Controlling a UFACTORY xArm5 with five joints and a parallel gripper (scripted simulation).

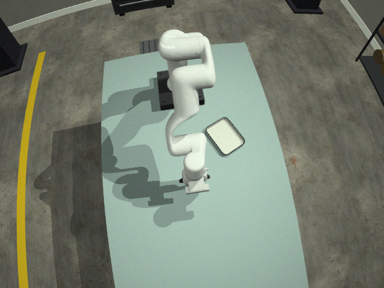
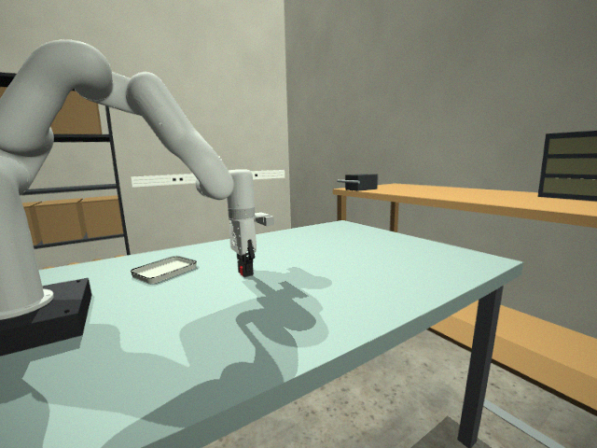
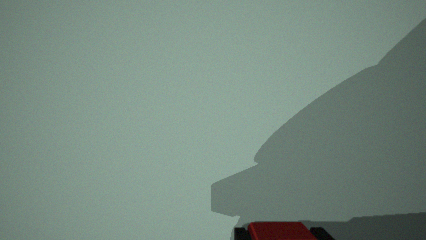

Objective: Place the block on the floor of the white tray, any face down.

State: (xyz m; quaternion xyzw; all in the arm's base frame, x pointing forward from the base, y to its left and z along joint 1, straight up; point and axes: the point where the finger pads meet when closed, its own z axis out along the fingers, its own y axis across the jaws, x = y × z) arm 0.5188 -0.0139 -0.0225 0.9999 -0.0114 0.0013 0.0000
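My hand is 1 cm above the red block. The rest, counted from my hand: white tray (20 cm behind, 18 cm to the left, 1 cm below).
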